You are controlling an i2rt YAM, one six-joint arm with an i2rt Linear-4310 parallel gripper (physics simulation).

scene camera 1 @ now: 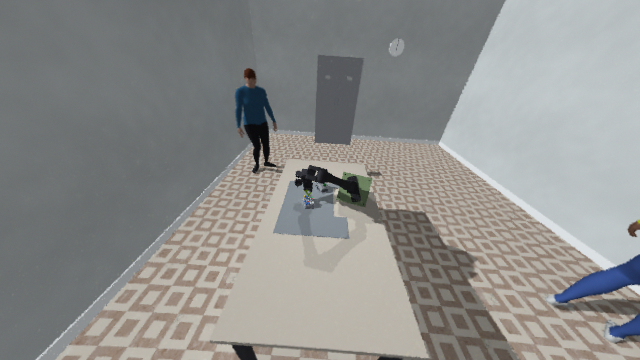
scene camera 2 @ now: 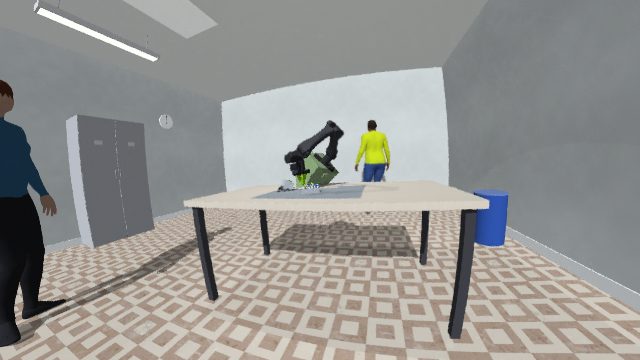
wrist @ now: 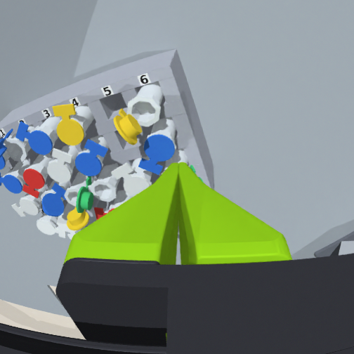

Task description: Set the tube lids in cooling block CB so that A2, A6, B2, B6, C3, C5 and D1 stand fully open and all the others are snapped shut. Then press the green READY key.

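Pixels of known places: gripper, fingertip midpoint: (scene camera 1: pixel 308 195) (scene camera 2: pixel 303 185); arm's base, origin of the base link: (scene camera 1: pixel 354 189) (scene camera 2: pixel 323 162).
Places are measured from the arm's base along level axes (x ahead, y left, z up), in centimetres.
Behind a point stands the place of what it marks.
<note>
Cooling block CB (wrist: pixel 189 110) (scene camera 2: pixel 313 191) {x 38.4, y 2.5, z -17.7 cm} stands on the grey mat, column numbers 1 to 6 along its far edge in the wrist view. At column 6, the tube nearest the number (wrist: pixel 145 109) is uncapped, its yellow lid (wrist: pixel 127 127) swung out beside it. A blue lid (wrist: pixel 159 147) covers the tube below. A yellow lid (wrist: pixel 70 131) near 4 and a blue lid (wrist: pixel 40 142) near 3 look closed. A green lid (wrist: pixel 85 199) stands up beside a tube. My gripper (wrist: pixel 178 174) (scene camera 1: pixel 308 193) {x 35.8, y -4.9, z -14.2 cm} (scene camera 2: pixel 301 185) {x 35.8, y -4.9, z -14.2 cm} is shut and empty, tips over the column 6 side, hiding nearby tubes. The READY key cannot be made out.
A small grey device (scene camera 2: pixel 285 185) {x 28.8, y -21.2, z -14.5 cm} (scene camera 1: pixel 325 188) {x 21.6, y -19.6, z -15.9 cm} stands beside the block on the grey mat (scene camera 1: pixel 312 225) {x 30.0, y 23.3, z -18.7 cm}. The arm's green base plate (scene camera 1: pixel 364 192) {x -7.7, y 2.9, z -0.4 cm} is on the table (scene camera 1: pixel 320 300) {x 21.8, y 71.4, z -19.1 cm}. A person in blue (scene camera 1: pixel 253 107) and one in yellow (scene camera 2: pixel 374 148) stand away from the table.
</note>
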